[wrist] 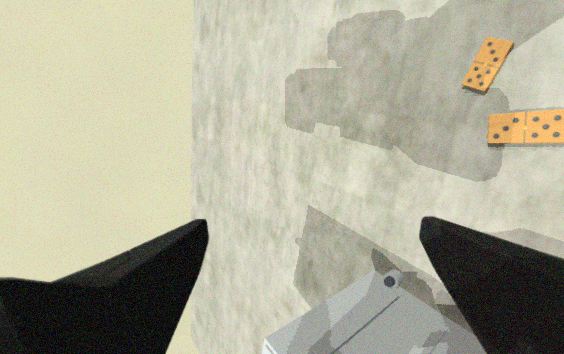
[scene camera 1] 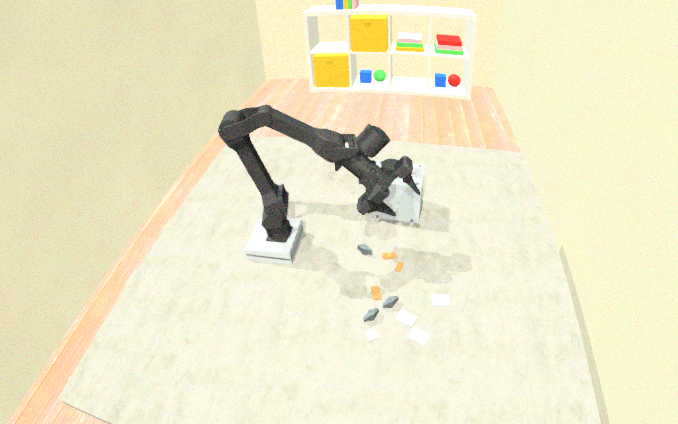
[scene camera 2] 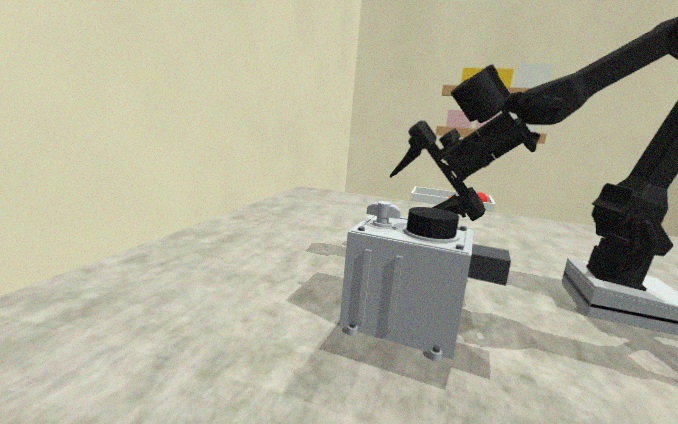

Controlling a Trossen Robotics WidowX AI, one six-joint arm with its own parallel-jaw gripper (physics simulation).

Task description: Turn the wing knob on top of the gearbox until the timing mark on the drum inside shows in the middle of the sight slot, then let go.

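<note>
The grey gearbox stands upright on the pale mat. In scene camera 2 its light grey wing knob stands at the left of its top, beside a round black cap. The knob cannot be made out in scene camera 1 or the wrist view. My gripper is open and empty, with its fingers wide apart. It is tilted; in scene camera 2 its lower finger is partly behind the cap and its upper finger is above the knob. The drum, mark and sight slot cannot be made out.
A dark block juts from the gearbox's side. Orange dominoes, dark grey stones and white squares lie on the mat. A white tray with a red ball stands behind the gearbox in scene camera 2.
</note>
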